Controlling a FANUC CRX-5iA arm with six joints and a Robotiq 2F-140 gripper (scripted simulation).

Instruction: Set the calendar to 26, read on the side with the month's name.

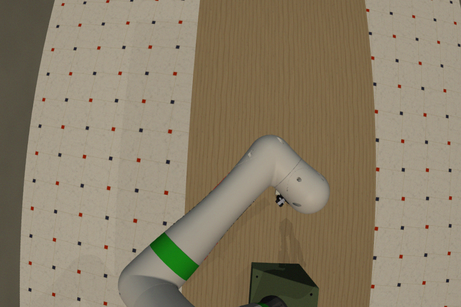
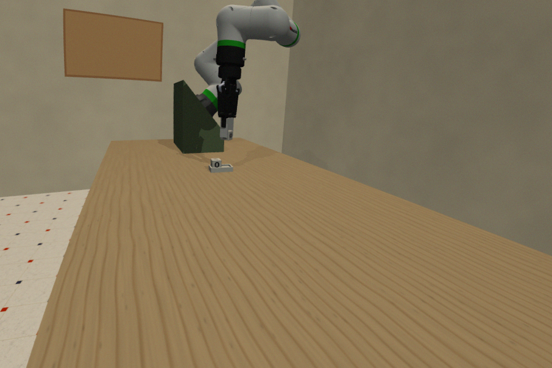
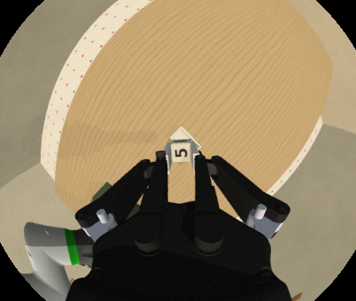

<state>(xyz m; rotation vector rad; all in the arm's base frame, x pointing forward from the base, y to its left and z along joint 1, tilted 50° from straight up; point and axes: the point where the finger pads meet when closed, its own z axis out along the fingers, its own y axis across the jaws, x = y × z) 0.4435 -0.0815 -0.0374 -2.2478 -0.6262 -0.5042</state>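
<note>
The calendar tray lies 14 cm below my hand, 2 cm to the right of it and 1 cm behind it.
</note>
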